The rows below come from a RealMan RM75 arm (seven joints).
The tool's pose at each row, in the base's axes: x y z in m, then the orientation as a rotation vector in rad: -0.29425, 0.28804, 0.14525, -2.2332, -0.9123, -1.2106; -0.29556, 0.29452, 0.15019, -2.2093, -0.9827, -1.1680; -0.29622, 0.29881, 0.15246, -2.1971, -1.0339, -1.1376; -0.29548, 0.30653, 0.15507, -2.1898, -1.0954, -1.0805; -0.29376, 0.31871, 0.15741, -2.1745, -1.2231, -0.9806; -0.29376, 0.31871, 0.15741, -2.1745, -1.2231, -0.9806; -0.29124, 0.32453, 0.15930, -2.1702, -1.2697, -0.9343; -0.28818, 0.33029, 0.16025, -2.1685, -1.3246, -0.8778; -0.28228, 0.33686, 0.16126, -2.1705, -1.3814, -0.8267
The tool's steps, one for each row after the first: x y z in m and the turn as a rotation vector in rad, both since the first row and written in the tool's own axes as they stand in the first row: 0.00589, -0.00572, 0.00086, 0.0459, -0.0247, -0.0350; 0.00902, -0.00929, 0.00206, 0.0742, -0.0457, -0.0617; 0.01416, -0.01422, 0.00608, 0.1124, -0.0854, -0.0886; 0.02098, -0.02149, 0.01366, 0.1766, -0.1611, -0.1532; 0.02098, -0.02149, 0.01366, 0.1766, -0.1611, -0.1532; 0.02558, -0.02378, 0.01783, 0.2023, -0.1950, -0.1750; 0.02957, -0.02558, 0.02276, 0.2295, -0.2383, -0.2010; 0.03502, -0.02588, 0.02977, 0.2494, -0.2816, -0.2307
